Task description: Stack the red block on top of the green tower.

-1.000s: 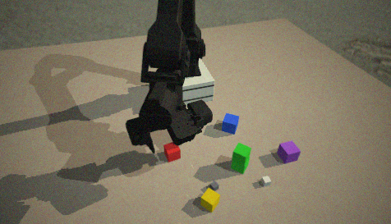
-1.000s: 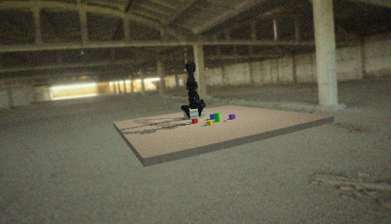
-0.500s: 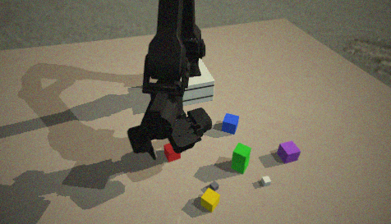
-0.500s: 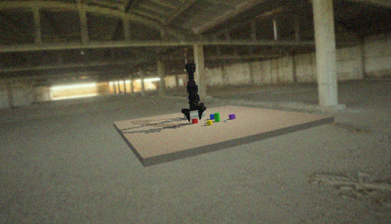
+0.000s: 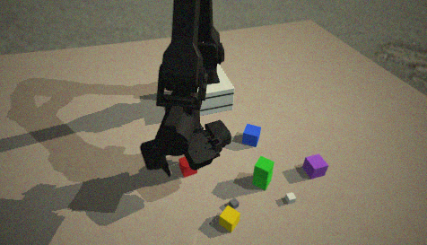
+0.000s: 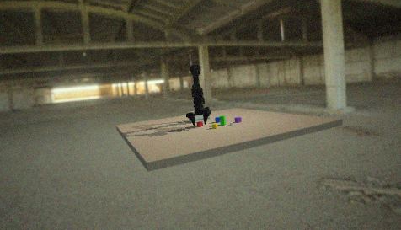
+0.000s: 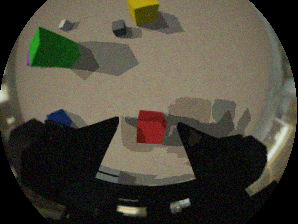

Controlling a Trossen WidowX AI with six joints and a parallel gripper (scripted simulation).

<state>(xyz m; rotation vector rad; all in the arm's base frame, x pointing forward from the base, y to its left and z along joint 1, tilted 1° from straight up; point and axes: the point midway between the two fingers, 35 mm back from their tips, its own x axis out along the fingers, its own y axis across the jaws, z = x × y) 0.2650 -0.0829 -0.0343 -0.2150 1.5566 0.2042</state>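
The red block lies 1 cm above my gripper tip. Also, from my gripper tip: blue block: 7 cm behind, 17 cm to the left, 1 cm above; small grey piece: 11 cm ahead, 8 cm to the left; yellow block: 14 cm ahead, 7 cm to the left, 1 cm above.
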